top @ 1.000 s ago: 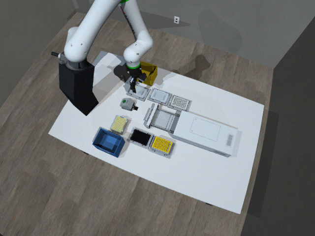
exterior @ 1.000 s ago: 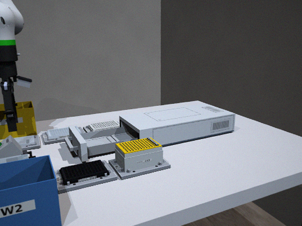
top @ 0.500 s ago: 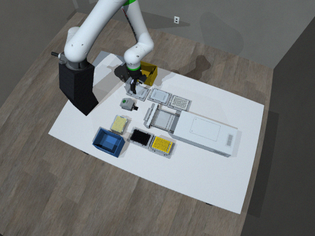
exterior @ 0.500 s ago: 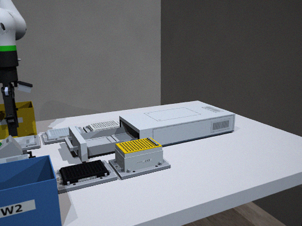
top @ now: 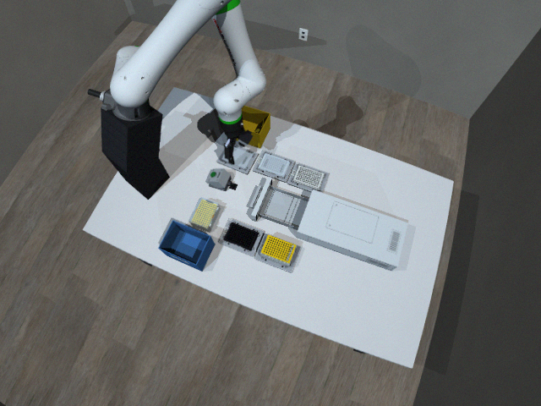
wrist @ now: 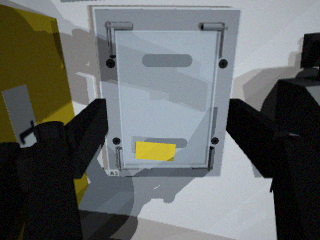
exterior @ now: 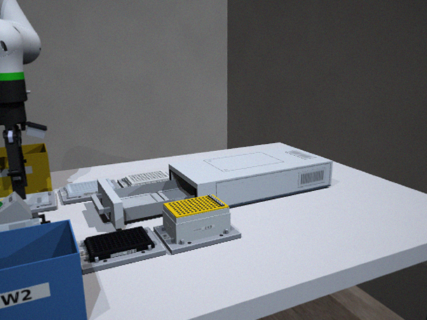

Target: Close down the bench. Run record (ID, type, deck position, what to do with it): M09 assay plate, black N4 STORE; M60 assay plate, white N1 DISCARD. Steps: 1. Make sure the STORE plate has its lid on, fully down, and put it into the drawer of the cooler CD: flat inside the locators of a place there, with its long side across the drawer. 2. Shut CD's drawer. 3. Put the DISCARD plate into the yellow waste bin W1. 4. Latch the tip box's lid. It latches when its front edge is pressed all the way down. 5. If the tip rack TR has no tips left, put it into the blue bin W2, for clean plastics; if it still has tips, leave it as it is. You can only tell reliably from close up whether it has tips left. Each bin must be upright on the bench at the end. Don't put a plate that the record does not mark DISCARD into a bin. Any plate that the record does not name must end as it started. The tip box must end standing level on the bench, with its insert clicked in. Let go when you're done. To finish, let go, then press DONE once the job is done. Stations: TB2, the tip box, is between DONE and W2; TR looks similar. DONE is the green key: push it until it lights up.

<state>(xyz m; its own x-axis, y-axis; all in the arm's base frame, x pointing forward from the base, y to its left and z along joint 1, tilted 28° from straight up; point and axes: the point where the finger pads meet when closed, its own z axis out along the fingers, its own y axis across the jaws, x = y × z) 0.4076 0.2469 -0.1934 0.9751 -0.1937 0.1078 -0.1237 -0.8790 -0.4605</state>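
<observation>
My gripper is now 60 mm above the deck nest. The rest, counted from my hand: yellow insert: 30 mm behind, 330 mm to the right, 10 mm below; yellow bin W1: 160 mm to the left, 20 mm below; green done key: 60 mm behind, 140 mm to the right.
</observation>
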